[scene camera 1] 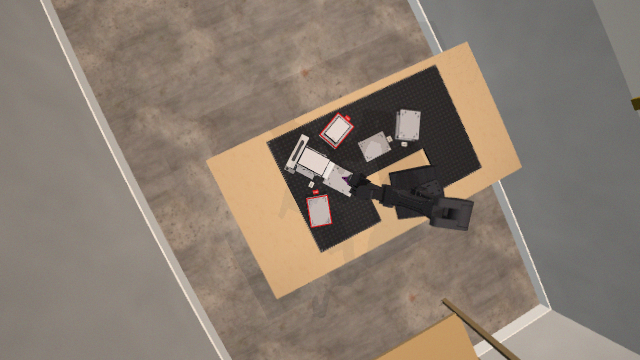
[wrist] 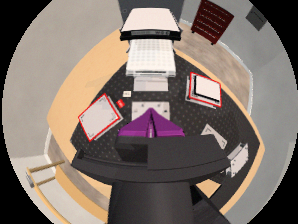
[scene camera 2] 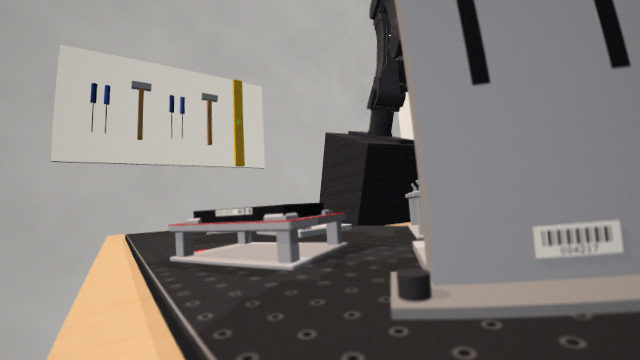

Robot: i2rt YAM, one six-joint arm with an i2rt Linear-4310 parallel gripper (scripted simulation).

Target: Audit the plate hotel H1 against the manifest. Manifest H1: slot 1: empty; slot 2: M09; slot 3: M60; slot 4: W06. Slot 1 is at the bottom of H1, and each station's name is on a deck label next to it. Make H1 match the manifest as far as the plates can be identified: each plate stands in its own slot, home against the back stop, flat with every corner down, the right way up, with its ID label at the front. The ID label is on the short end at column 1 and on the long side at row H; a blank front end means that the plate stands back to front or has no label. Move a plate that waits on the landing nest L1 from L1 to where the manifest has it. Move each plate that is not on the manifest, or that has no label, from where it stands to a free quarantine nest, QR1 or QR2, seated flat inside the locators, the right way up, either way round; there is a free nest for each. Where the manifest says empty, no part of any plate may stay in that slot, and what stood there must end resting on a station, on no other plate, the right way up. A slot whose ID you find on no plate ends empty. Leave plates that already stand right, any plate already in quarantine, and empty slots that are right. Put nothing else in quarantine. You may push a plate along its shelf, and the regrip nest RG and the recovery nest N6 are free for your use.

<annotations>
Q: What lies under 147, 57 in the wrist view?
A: A white well plate.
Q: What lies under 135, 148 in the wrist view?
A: My gripper.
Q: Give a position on a red-rimmed nest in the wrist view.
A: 96, 118
</annotations>
